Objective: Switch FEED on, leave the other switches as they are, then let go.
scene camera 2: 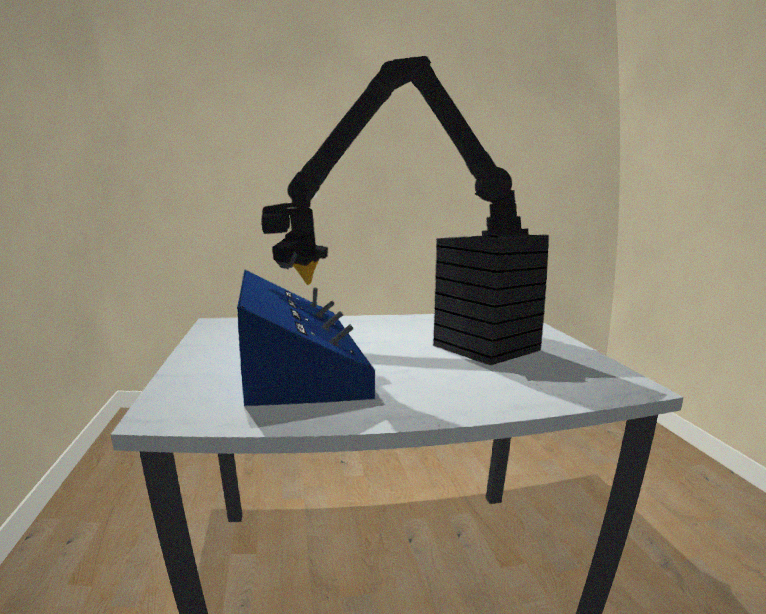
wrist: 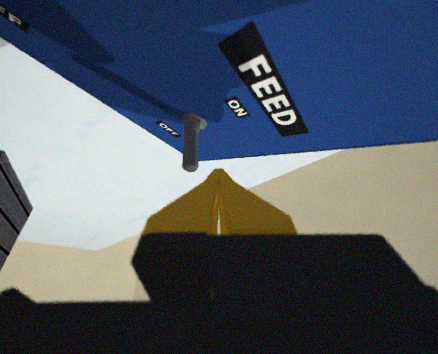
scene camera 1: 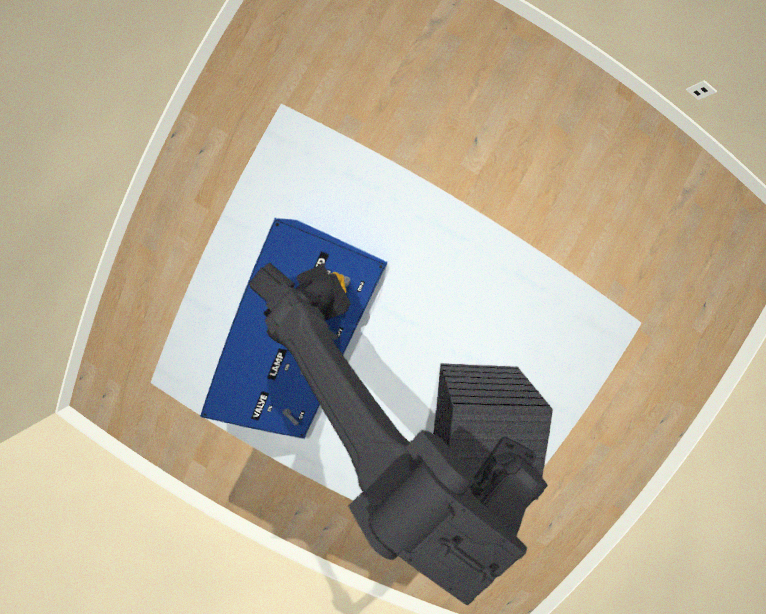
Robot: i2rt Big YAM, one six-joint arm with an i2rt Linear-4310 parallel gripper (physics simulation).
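Where they show: gripper, between the fingertips: point(scene camera 2: 308, 283) point(wrist: 218, 176) point(scene camera 1: 340, 276); arm's base, origin of its link: point(scene camera 2: 504, 235) point(scene camera 1: 503, 467).
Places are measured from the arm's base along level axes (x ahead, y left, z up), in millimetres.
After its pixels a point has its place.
The blue sloped switch panel point(scene camera 1: 236, 358) @(x 595, y 126, z -123 mm) point(scene camera 2: 300, 374) @(x 506, y 297, z -235 mm) point(wrist: 360, 75) @(x 569, y -133, z -147 mm) carries the FEED label point(wrist: 265, 85) @(x 531, y -123, z -166 mm). The grey FEED lever point(scene camera 2: 314, 297) @(x 464, y -133, z -176 mm) point(wrist: 190, 145) @(x 466, y -134, z -169 mm) stands upright in scene camera 2, tipped toward the ON side compared with the other levers. Those levers point(scene camera 2: 326, 310) @(x 439, y -15, z -185 mm) point(scene camera 2: 333, 321) @(x 431, y 106, z -184 mm) point(scene camera 2: 343, 334) @(x 420, y 225, z -181 mm) lean toward the low OFF edge. My gripper point(scene camera 2: 309, 282) @(x 478, y -149, z -142 mm) point(wrist: 218, 176) @(x 478, y -149, z -142 mm) is shut and empty, its yellow tips just above the FEED lever's end. A small gap shows between them in the wrist view. In scene camera 1 the arm hides the FEED lever and the DRIVE label.
The panel stands on a white table point(scene camera 1: 447, 255) @(x 290, y -301, z -294 mm) point(scene camera 2: 409, 409) @(x 312, y 341, z -295 mm). The dark ribbed pedestal point(scene camera 1: 492, 383) @(x 66, y -109, z -157 mm) point(scene camera 2: 489, 300) @(x 77, y 106, z -143 mm) carries the arm base on the table's other side. The VALVE lever point(scene camera 1: 290, 416) @(x 426, y 216, z -180 mm) shows beside the forearm point(scene camera 1: 338, 390) @(x 390, y -110, z 297 mm), which passes over the panel.
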